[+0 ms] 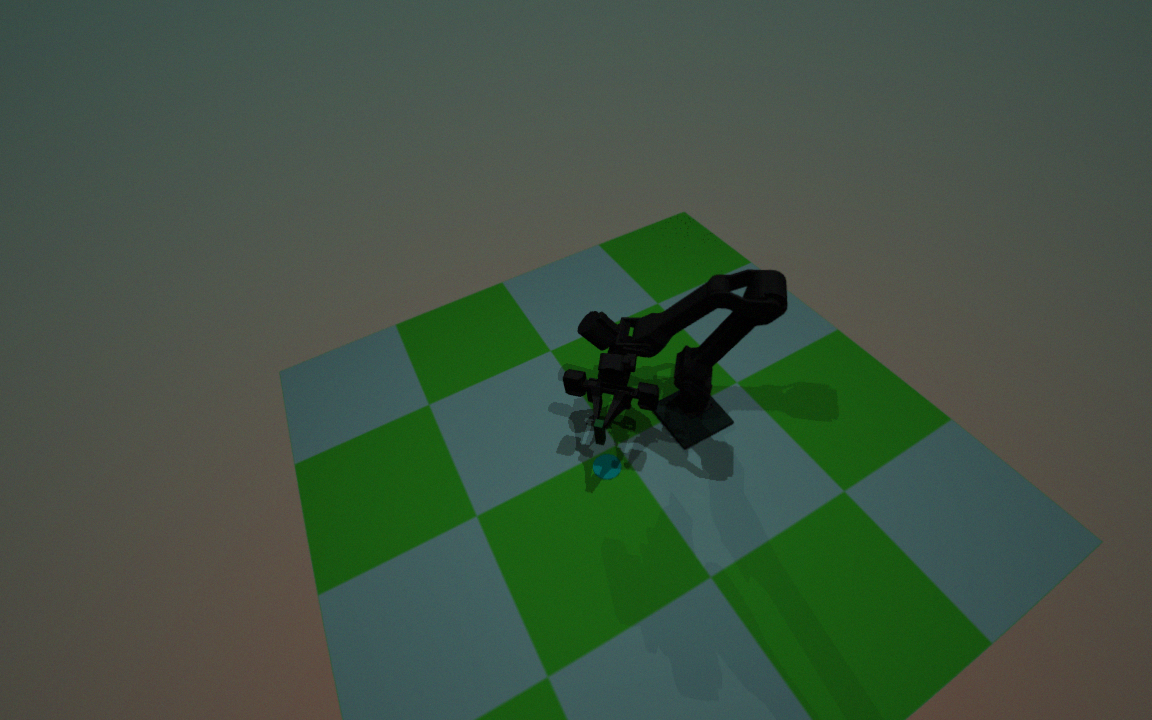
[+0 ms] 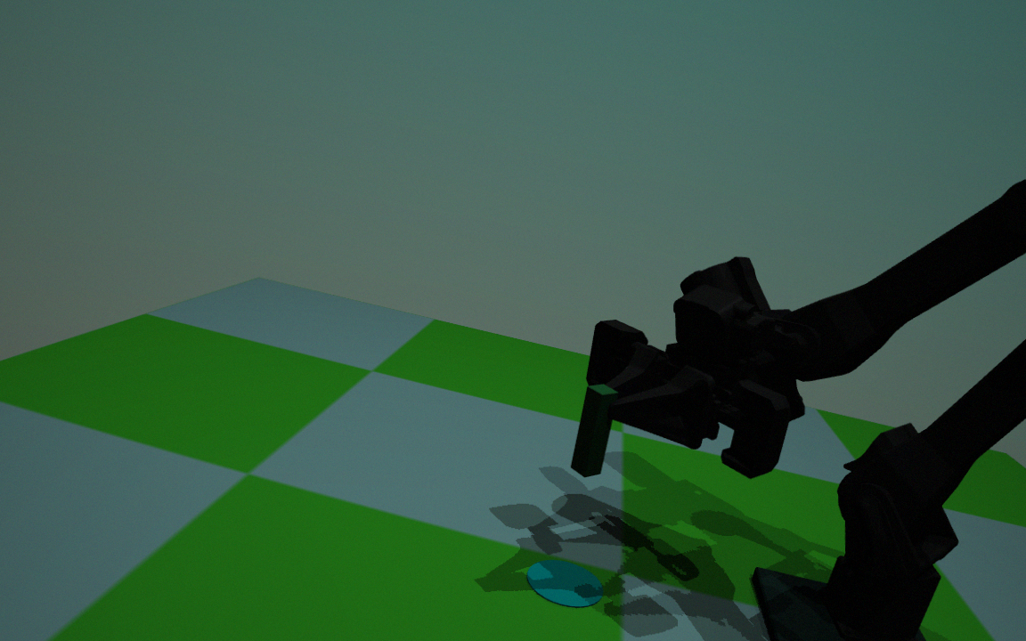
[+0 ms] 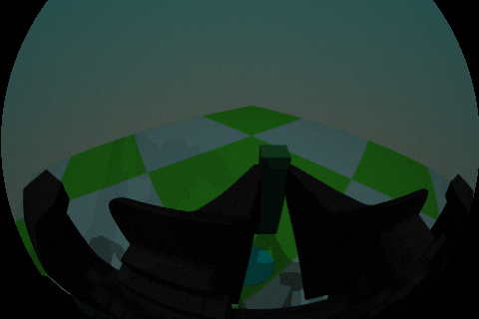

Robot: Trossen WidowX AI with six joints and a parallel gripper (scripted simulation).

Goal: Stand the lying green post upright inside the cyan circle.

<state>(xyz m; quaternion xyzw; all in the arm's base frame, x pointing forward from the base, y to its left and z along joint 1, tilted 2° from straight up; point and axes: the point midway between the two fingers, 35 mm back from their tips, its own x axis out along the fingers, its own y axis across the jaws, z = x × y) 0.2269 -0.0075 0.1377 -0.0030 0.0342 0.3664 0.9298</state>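
The cyan circle is 140 mm below my gripper tip, 10 mm to the left of it and 10 mm behind it. Also, from my gripper tip: green post 20 mm below.
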